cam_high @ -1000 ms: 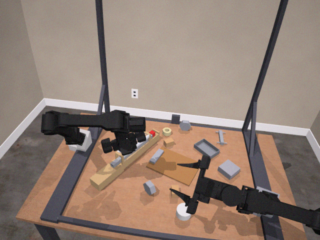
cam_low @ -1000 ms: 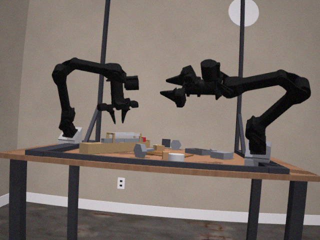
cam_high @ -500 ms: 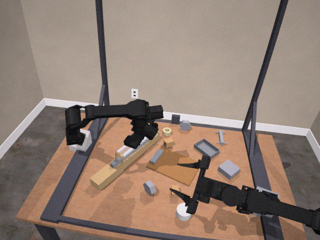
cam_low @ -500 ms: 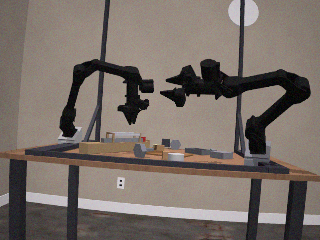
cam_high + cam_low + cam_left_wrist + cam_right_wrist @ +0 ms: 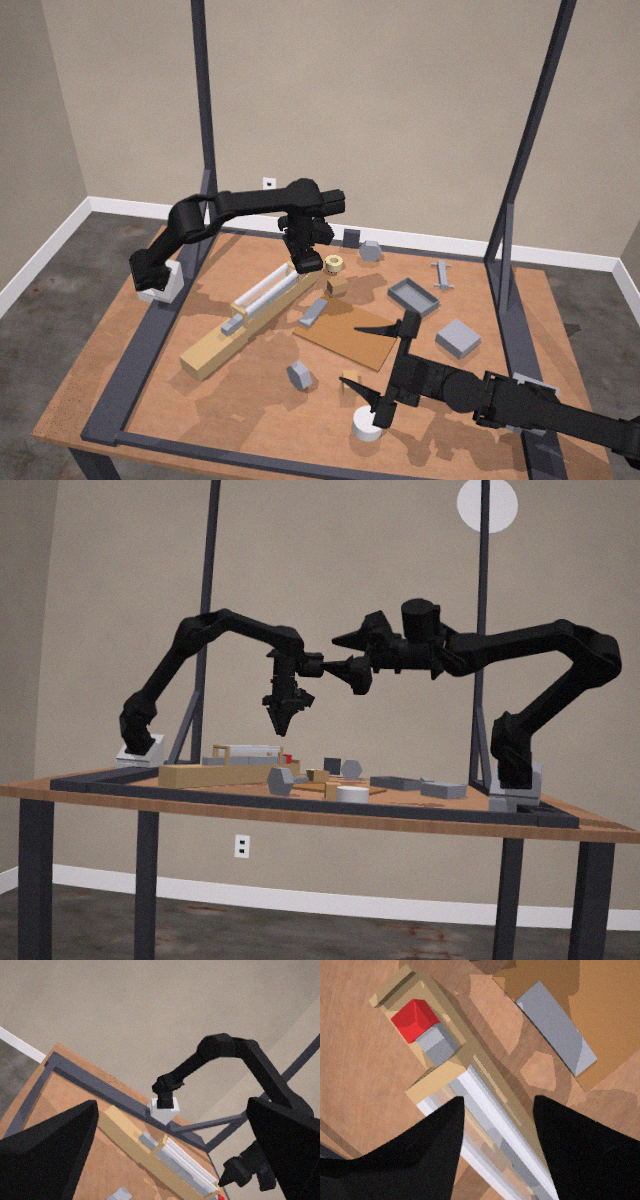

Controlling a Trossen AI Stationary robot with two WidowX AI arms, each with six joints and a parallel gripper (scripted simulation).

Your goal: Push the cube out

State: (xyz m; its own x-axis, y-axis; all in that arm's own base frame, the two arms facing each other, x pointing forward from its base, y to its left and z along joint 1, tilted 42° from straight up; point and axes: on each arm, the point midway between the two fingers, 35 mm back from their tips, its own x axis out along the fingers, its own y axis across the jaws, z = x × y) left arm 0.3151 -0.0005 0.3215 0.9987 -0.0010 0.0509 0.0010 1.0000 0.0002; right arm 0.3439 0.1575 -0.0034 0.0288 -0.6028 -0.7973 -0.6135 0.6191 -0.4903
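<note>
My right gripper is now 8 cm past the red cube, 2 cm to the left of it and 10 cm above it. From my right hand the other things lie so: grey block 4 cm behind, 43 cm to the left, 14 cm below; grey tray 14 cm behind, 28 cm to the left, 15 cm below.
</note>
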